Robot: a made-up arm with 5 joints.
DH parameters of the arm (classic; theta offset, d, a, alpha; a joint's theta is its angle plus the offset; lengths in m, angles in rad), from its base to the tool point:
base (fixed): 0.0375 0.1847 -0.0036 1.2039
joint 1: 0 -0.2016 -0.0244 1.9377
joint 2: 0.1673 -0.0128 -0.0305 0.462
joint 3: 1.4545 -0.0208 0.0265 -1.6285
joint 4: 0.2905 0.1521 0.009 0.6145
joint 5: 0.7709 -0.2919 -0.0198 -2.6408
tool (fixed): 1.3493 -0.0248 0 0
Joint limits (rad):
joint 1: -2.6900..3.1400
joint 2: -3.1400..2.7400
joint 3: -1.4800..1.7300
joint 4: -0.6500..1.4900
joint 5: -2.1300..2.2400
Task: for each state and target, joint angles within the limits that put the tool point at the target. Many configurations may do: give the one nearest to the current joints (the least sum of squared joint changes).
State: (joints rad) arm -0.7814 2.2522 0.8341 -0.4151 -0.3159
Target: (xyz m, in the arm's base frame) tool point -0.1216 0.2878 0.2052
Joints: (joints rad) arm 0.0816 2.6874 1.4161 0.2616 -0.2289
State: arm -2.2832 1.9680 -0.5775 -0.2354 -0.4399
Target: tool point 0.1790 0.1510 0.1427
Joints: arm -2.2212 2.1819 -0.3520 -0.4837 -0.4740
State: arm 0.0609 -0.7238 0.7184 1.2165 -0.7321
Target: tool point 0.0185 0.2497 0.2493
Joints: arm -0.1654 -0.7774 0.2585 0.6110 -0.9488
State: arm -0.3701 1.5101 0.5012 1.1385 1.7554
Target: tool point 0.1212 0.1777 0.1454
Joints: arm -0.6241 1.1798 -0.0469 1.4207 1.8793
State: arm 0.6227 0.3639 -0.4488 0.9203 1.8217
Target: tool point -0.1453 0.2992 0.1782
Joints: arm 0.5493 0.4137 -0.8587 1.2762 1.9983
